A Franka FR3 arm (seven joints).
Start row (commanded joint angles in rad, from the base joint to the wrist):
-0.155, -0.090, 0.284, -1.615, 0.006, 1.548, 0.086
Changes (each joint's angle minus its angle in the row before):
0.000, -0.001, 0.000, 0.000, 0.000, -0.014, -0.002
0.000, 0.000, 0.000, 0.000, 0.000, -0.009, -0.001
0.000, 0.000, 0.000, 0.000, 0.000, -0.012, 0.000
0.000, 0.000, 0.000, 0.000, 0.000, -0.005, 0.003
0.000, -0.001, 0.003, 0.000, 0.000, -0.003, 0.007
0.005, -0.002, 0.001, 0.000, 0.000, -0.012, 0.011
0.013, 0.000, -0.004, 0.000, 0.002, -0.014, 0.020
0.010, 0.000, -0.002, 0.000, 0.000, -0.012, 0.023
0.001, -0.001, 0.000, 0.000, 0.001, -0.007, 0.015
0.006, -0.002, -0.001, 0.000, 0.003, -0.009, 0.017
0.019, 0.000, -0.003, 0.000, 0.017, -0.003, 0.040
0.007, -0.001, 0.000, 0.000, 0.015, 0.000, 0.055
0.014, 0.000, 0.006, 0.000, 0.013, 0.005, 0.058
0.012, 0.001, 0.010, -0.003, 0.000, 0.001, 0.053
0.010, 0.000, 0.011, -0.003, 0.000, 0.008, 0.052
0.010, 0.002, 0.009, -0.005, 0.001, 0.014, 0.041
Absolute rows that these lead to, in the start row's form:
-0.155, -0.091, 0.284, -1.615, 0.006, 1.534, 0.084
-0.155, -0.091, 0.284, -1.615, 0.006, 1.525, 0.083
-0.155, -0.091, 0.284, -1.615, 0.006, 1.513, 0.083
-0.155, -0.091, 0.284, -1.615, 0.006, 1.508, 0.086
-0.155, -0.092, 0.287, -1.615, 0.006, 1.505, 0.093
-0.150, -0.094, 0.288, -1.615, 0.006, 1.493, 0.104
-0.137, -0.094, 0.284, -1.615, 0.008, 1.479, 0.124
-0.127, -0.094, 0.282, -1.615, 0.008, 1.467, 0.147
-0.126, -0.095, 0.282, -1.615, 0.009, 1.460, 0.162
-0.120, -0.097, 0.281, -1.615, 0.012, 1.451, 0.179
-0.101, -0.097, 0.278, -1.615, 0.029, 1.448, 0.219
-0.094, -0.098, 0.278, -1.615, 0.044, 1.448, 0.274
-0.080, -0.098, 0.284, -1.615, 0.057, 1.453, 0.332
-0.068, -0.097, 0.294, -1.618, 0.057, 1.454, 0.385
-0.058, -0.097, 0.305, -1.621, 0.057, 1.462, 0.437
-0.048, -0.095, 0.314, -1.626, 0.058, 1.476, 0.478

